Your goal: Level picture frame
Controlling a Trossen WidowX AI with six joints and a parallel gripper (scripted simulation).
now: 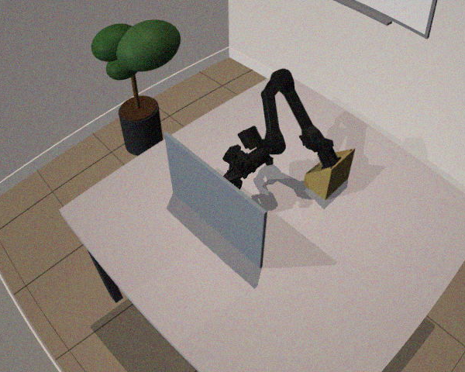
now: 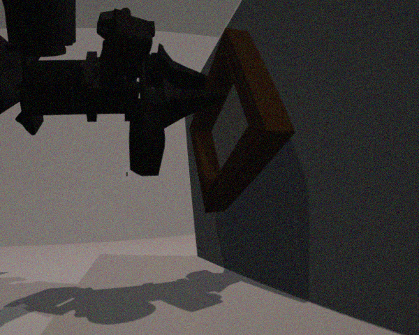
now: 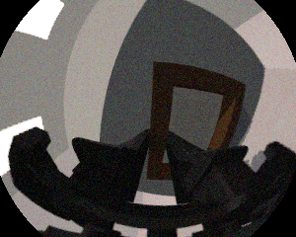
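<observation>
The brown wooden picture frame lies 10 mm to the right of my gripper tip and 50 mm below it. The rest, counted from my gripper tip: dark grey wall panel 20 mm ahead, 10 mm to the right, 60 mm below.
</observation>
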